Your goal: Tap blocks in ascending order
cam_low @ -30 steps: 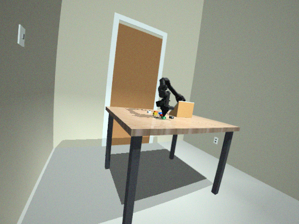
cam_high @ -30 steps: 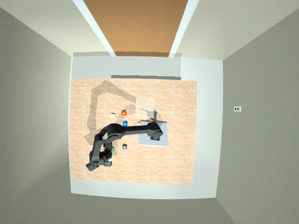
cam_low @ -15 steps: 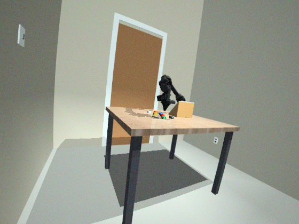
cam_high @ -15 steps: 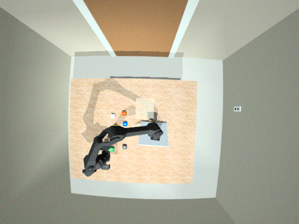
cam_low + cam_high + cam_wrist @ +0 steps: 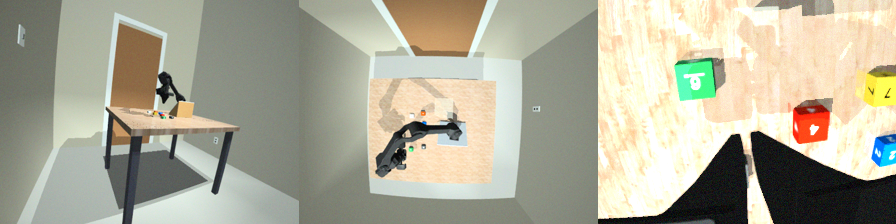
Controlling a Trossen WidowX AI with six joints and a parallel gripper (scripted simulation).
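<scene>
The yellow block lies 1 cm behind my gripper tip, 16 cm to the right of it and 12 cm below it. The rest, counted from my gripper tip: red block (5 cm behind, 8 cm to the right, 12 cm below); black block (11 cm behind, 1 cm to the right, 12 cm below); green block (3 cm to the left, 12 cm below).
</scene>
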